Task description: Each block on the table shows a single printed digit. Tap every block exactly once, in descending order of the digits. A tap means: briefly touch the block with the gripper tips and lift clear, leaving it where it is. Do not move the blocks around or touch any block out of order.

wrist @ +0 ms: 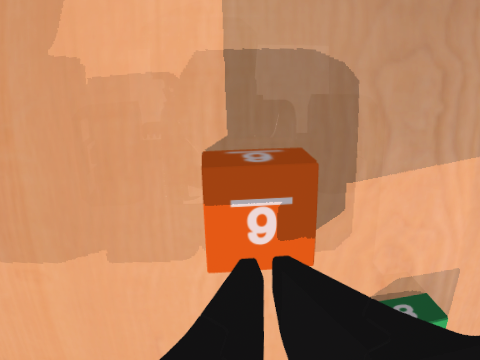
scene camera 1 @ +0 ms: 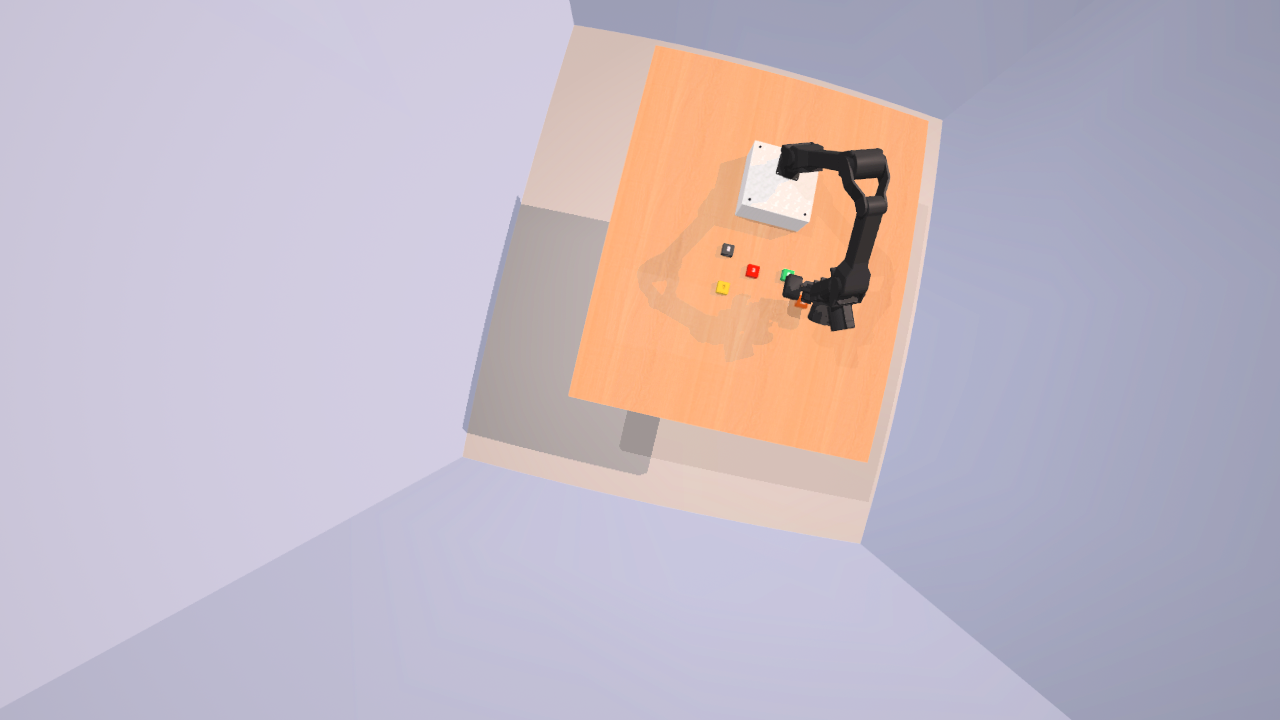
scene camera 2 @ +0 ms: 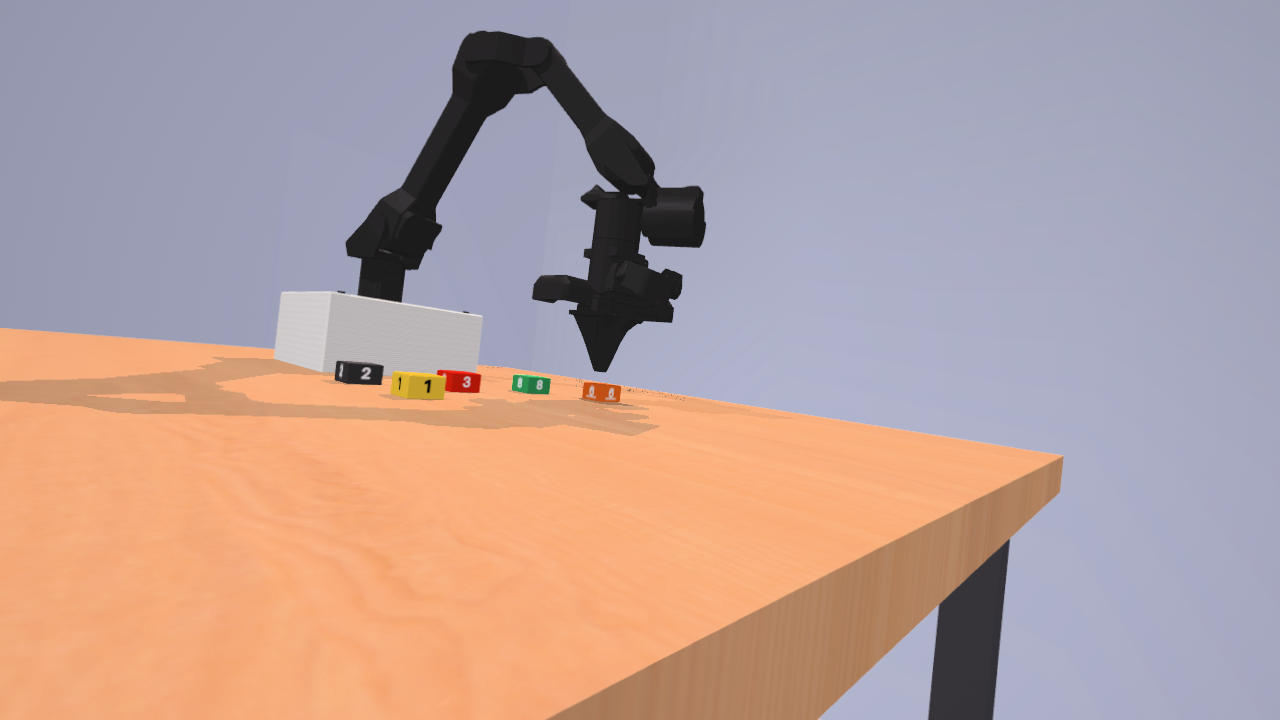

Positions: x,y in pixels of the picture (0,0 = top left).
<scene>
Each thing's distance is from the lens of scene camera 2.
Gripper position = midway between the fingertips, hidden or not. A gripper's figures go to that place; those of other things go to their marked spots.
my gripper [scene camera 2: 599,371]: 0.65 m
yellow block [scene camera 2: 410,385]: 0.48 m
black block [scene camera 2: 349,372]: 0.58 m
The marked spots on the yellow block and the black block are 0.11 m apart.
</scene>
